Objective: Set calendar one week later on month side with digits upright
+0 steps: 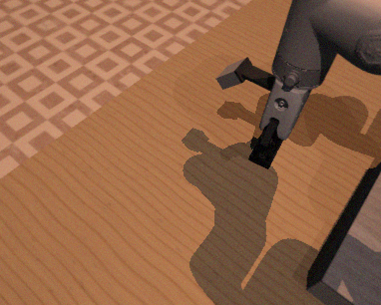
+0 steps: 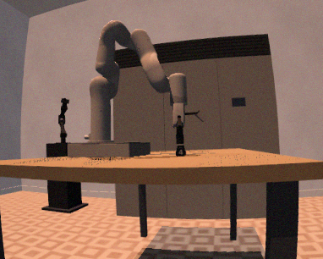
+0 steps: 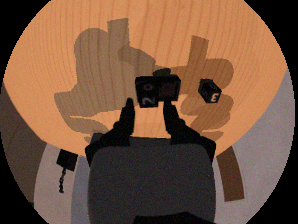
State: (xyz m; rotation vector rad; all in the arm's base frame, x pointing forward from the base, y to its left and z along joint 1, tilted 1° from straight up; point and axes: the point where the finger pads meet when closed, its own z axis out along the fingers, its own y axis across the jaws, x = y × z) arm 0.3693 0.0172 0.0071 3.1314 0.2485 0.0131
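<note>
Right now my hand is 4 cm above the black digit cube. From my hand the other things lie so: black cube 12 cm to the right, 5 cm below, 2 cm ahead.
</note>
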